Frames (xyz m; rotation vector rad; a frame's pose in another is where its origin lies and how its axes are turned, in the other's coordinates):
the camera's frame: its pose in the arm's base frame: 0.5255 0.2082 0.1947 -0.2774 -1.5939 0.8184
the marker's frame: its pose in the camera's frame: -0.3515 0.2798 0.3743 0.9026 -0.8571 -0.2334
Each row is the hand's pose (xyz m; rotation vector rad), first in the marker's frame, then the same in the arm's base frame.
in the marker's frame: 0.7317 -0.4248 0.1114 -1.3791 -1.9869 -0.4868
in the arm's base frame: 0.1571 -0.1963 0.5616 -1.5143 2.0107 1.5198
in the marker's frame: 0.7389 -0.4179 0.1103 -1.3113 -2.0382 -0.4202
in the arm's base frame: 0.1475 -0.1958 0.5643 -1.4943 1.9817 1.4347
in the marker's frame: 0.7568 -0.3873 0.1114 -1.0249 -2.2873 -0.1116
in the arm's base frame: 0.1121 -0.1972 0.5635 -1.3497 1.7870 1.1306
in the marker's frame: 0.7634 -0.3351 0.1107 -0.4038 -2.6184 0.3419
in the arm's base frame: 0.0640 -0.1932 0.5424 -1.1539 1.3569 0.6836
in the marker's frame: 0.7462 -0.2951 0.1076 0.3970 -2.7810 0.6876
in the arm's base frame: 0.0387 -0.1840 0.5081 -1.0052 0.8459 0.2799
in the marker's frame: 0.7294 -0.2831 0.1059 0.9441 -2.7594 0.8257
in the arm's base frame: 0.0371 -0.1786 0.4882 -0.9317 0.5196 0.0487
